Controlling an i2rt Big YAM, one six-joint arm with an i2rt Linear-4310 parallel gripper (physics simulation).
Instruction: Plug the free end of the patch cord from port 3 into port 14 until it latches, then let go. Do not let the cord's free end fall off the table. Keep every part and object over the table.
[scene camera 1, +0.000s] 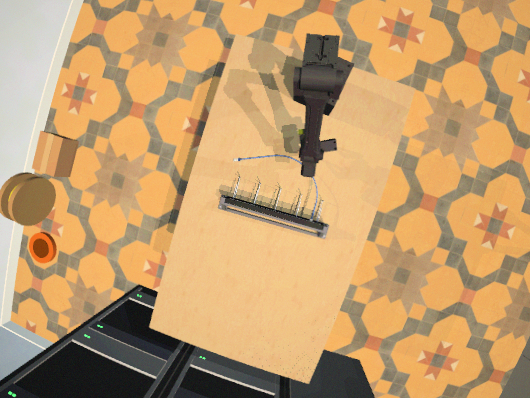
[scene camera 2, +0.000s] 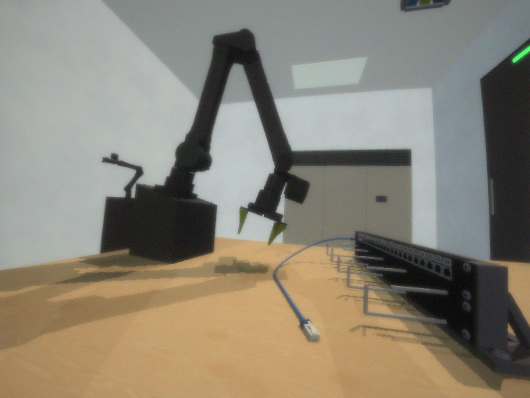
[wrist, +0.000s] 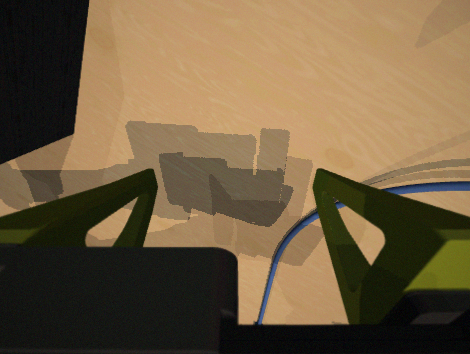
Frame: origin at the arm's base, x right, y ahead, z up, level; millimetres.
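Seen in the pictures: gripper, fingertip midpoint: (scene camera 2: 253, 239) (wrist: 235, 177); arm's base, link origin: (scene camera 2: 176, 194).
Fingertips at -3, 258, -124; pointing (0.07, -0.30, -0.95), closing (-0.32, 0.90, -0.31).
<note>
Offsets run from my fingertips to a thing's middle, as dx, dy, dz. "*": to the spot under its first point. Level surfaces: height alone.
The blue patch cord (scene camera 1: 276, 155) (scene camera 2: 283, 285) (wrist: 425, 188) curves over the table. Its free plug @(* +307, +133, -59) (scene camera 1: 236, 160) (scene camera 2: 311, 331) lies on the table in front of the left end of the patch panel @(+79, +312, -15) (scene camera 1: 270, 208) (scene camera 2: 492, 300), as scene camera 1 shows it. The cord's other end meets the panel near its right end. Port numbers are too small to read. My gripper (scene camera 2: 254, 239) (wrist: 235, 177) is open and empty, well above the table and beyond the cord's bend in scene camera 2. In the wrist view the cord passes behind the right finger, and the free plug does not show.
Several thin metal cable guides @(* +276, +209, -32) (scene camera 2: 366, 300) stick out from the panel's front toward the cord. The arm's black base (scene camera 2: 172, 227) stands at the table's far end. Black rack cabinets (scene camera 1: 125, 350) stand beside the table @(dz -65) (scene camera 1: 240, 300). An orange ring-shaped object (scene camera 1: 33, 245) is on the floor.
</note>
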